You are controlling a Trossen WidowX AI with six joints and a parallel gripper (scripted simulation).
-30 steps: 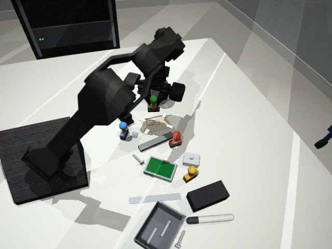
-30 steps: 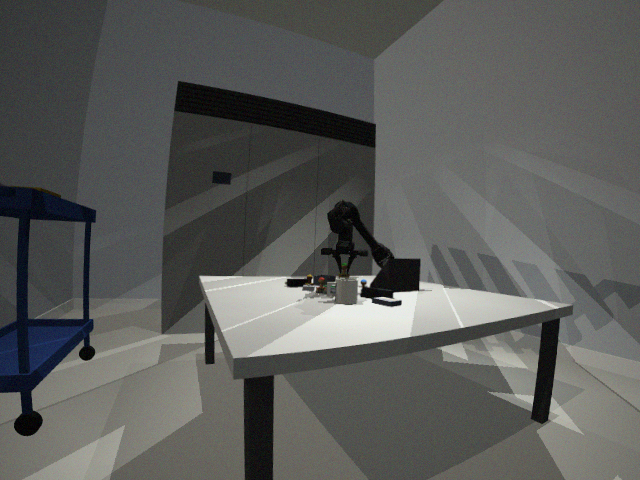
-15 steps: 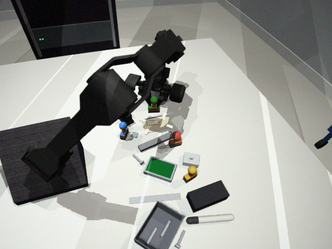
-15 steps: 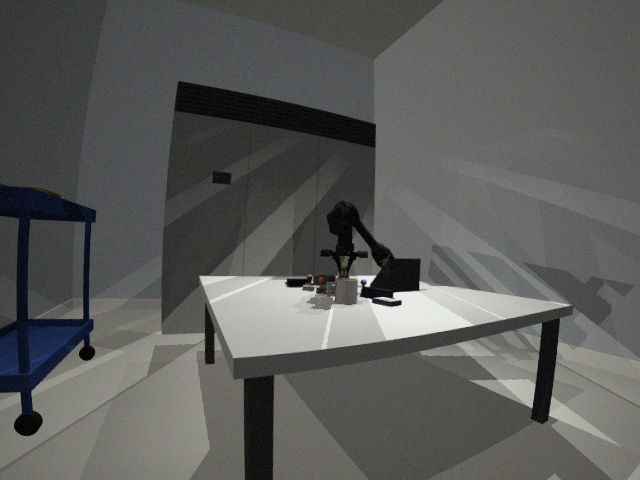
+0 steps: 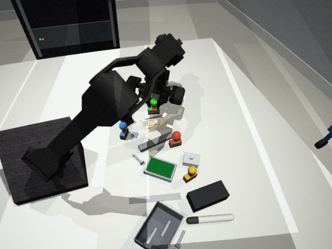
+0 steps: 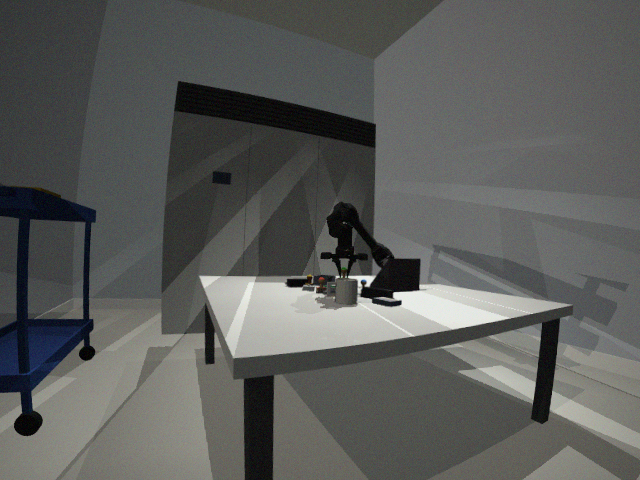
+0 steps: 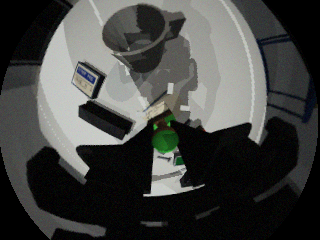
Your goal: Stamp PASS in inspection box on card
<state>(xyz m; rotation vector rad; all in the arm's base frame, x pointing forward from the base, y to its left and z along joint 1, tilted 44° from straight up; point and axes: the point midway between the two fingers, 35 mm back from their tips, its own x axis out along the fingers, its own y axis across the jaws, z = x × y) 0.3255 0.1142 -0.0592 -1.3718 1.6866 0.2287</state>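
My gripper tip is now 80 mm above the card, 10 mm to the left of it and 10 mm short of it. Round my gripper tip: green-knobbed stamp right at my gripper tip; blue stamp 110 mm behind, 60 mm below, 30 mm to the right; grey bar 90 mm to the right, 70 mm below, 10 mm behind.
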